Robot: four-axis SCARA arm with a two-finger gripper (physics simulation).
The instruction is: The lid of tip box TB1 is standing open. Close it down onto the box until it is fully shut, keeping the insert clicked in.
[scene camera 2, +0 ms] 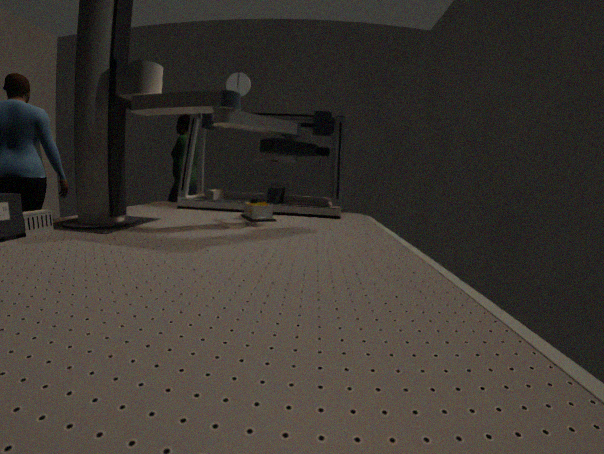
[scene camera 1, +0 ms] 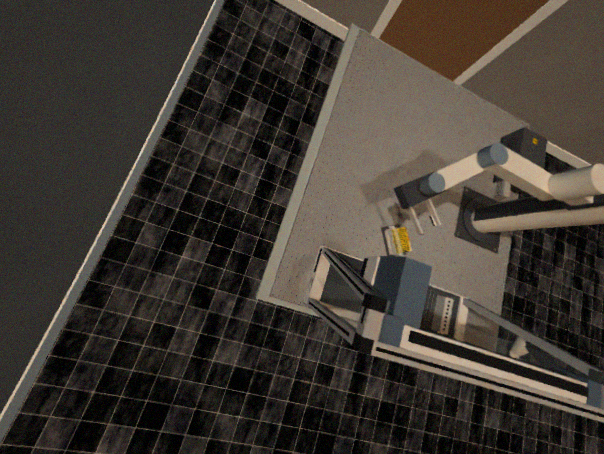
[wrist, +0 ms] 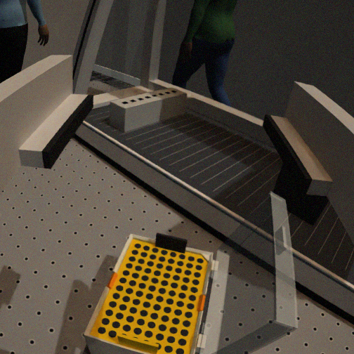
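Tip box TB1 is a pale box on the bench. Its yellow insert lies inside it and looks level, with orange tabs at both long sides. The clear lid stands open, hinged at the box's right side in the wrist view and tilted outward. My gripper is shut with nothing between its fingers; a gap still shows between them. It hangs above the bench, beyond the near side of the box in scene camera 1. The fingers are apart from the lid.
A gantry instrument stands close behind the box, with a blue-grey carriage. A pale block with holes sits on its deck. A dark box stands near the arm's column. People are behind the bench.
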